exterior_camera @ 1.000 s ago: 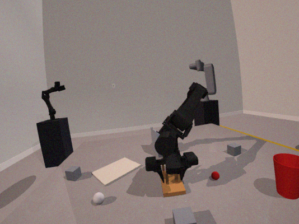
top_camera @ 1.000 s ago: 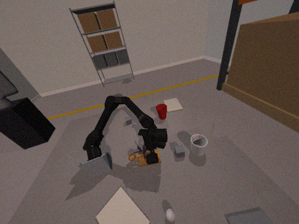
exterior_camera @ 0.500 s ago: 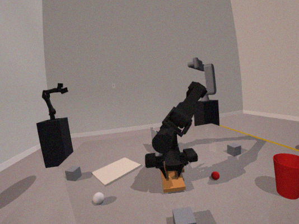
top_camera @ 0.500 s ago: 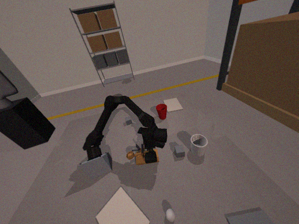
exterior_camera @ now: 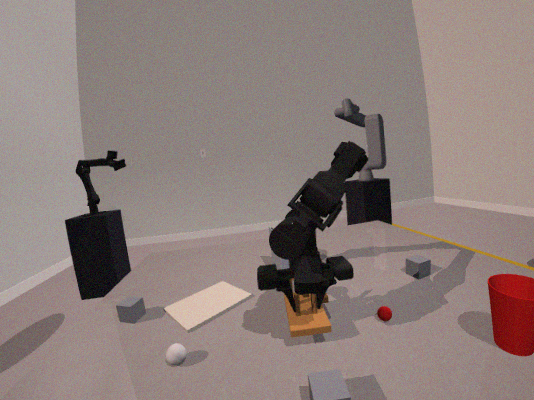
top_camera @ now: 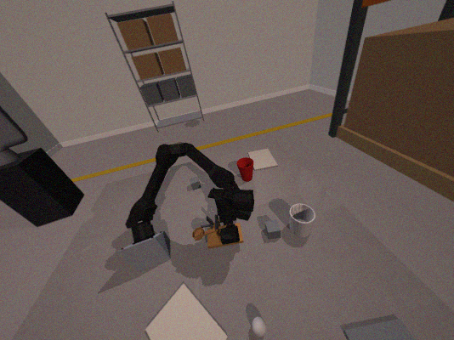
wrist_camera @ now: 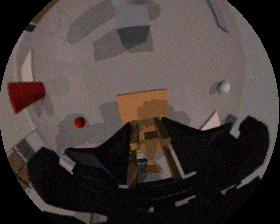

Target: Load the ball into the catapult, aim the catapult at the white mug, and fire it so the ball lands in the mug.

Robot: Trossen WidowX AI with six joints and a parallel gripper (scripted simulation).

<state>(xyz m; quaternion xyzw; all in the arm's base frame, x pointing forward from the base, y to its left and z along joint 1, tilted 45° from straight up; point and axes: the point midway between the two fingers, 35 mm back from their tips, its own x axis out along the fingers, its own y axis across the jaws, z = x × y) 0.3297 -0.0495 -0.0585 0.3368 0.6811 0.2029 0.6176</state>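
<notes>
Right now the red ball is 30 mm ahead of my gripper tip, 180 mm to the left of it and 50 mm below it. The rest, counted from my gripper tip: orange wooden catapult: 60 mm behind, 30 mm to the left, 20 mm above; then white ball: 20 mm behind, 280 mm to the right, 50 mm below; then white mug: 280 mm ahead, 60 mm to the right, 40 mm below.
</notes>
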